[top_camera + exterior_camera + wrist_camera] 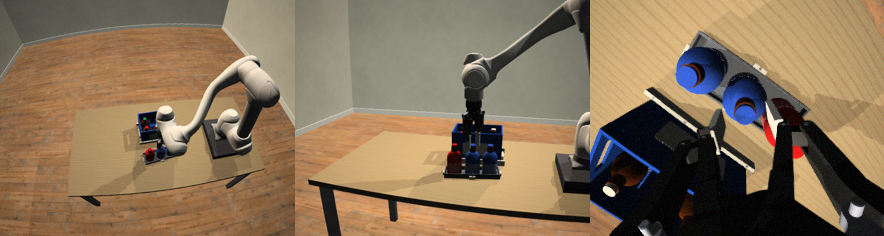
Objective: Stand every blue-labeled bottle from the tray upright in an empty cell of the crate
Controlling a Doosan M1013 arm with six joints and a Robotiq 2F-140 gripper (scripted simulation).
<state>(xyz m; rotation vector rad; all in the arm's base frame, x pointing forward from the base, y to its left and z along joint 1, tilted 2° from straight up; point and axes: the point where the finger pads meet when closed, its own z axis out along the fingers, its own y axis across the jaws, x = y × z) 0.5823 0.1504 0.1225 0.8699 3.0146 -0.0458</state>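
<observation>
Now: hand 10 cm above the red-labeled bottle, 9 cm short of it and 2 cm to the right of it. The rest, counted from my hand: dark tray 17 cm below; then blue crate 23 cm to the right, 10 cm below, 2 cm ahead.
</observation>
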